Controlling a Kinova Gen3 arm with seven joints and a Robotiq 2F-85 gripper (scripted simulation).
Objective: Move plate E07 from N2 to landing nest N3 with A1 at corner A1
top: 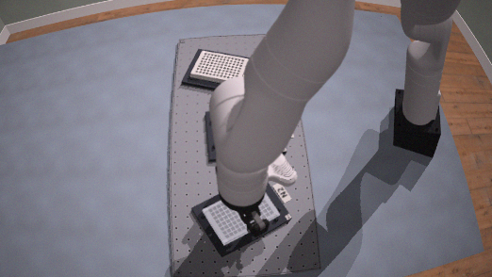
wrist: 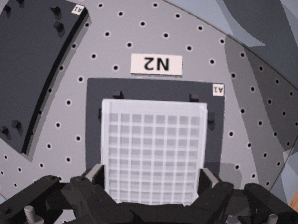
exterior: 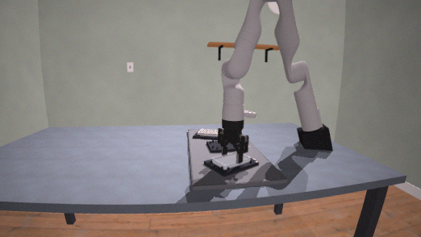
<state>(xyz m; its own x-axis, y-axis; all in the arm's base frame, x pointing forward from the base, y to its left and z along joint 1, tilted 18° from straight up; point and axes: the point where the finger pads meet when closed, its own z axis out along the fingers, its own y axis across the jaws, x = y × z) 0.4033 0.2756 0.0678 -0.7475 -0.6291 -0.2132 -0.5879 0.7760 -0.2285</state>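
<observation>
Now: hand 1 cm above the plate. From my hand the other things lie so: A1 corner tag (7 cm behind, 15 cm to the right, 2 cm below); N2 label (8 cm behind, 6 cm to the right, 3 cm below); plate nest N2 (2 cm below).
</observation>
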